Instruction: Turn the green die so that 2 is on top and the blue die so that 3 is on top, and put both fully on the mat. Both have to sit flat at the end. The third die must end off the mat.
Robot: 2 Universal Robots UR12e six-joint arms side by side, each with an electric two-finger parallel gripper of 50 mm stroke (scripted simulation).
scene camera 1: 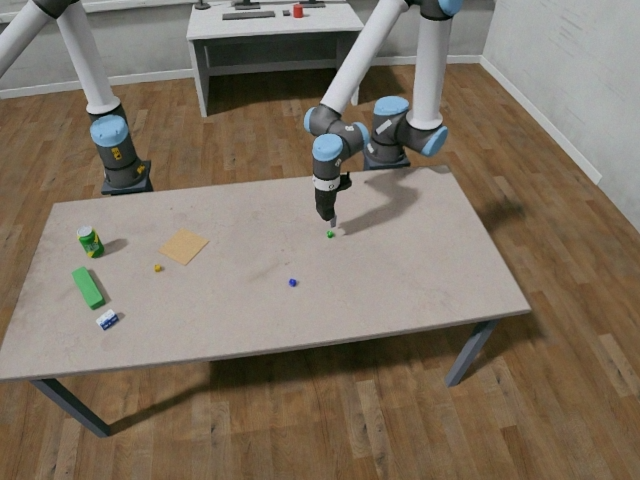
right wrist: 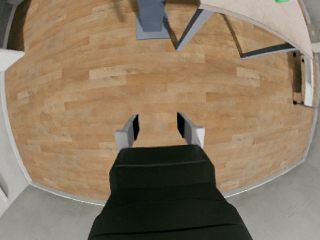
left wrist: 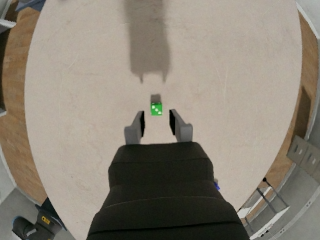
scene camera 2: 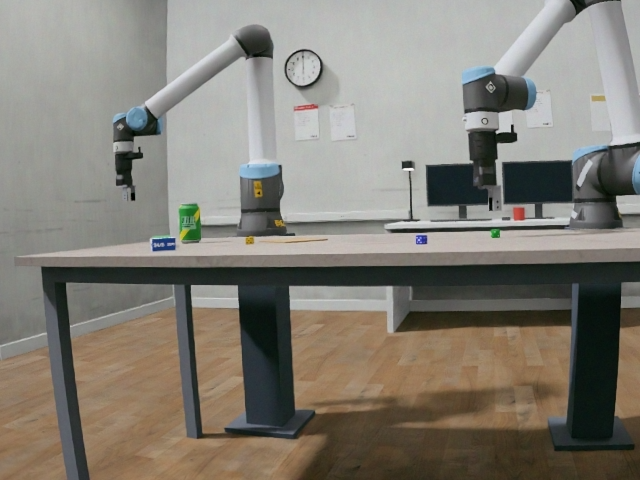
Labels:
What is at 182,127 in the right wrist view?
The right gripper.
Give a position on a tan mat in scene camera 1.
At 184,245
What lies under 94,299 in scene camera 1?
A long green block.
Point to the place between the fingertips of the left gripper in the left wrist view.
157,117

